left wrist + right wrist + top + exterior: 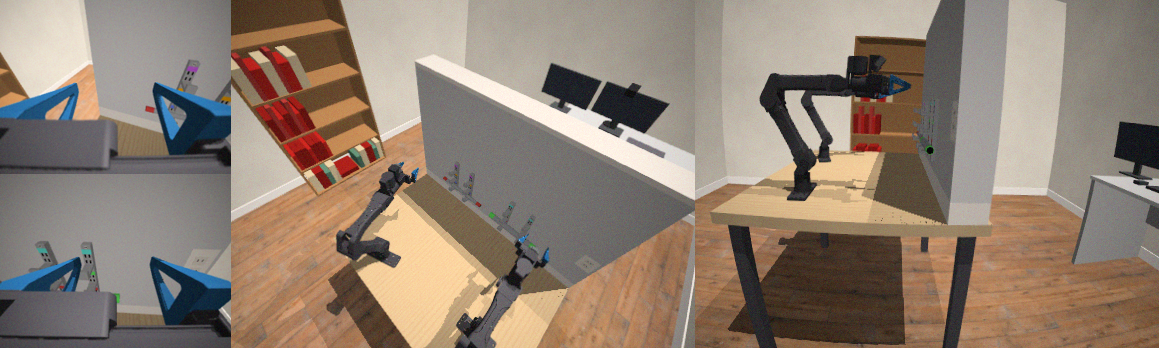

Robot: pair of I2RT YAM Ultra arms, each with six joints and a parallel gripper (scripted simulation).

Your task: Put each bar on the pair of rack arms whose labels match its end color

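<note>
My right hand is 12 cm short of the green-ended bar, 13 cm to the right of it and 23 cm above it. From my right hand the other things lie so: grey wall panel 24 cm ahead, 30 cm to the left, 2 cm above.
</note>
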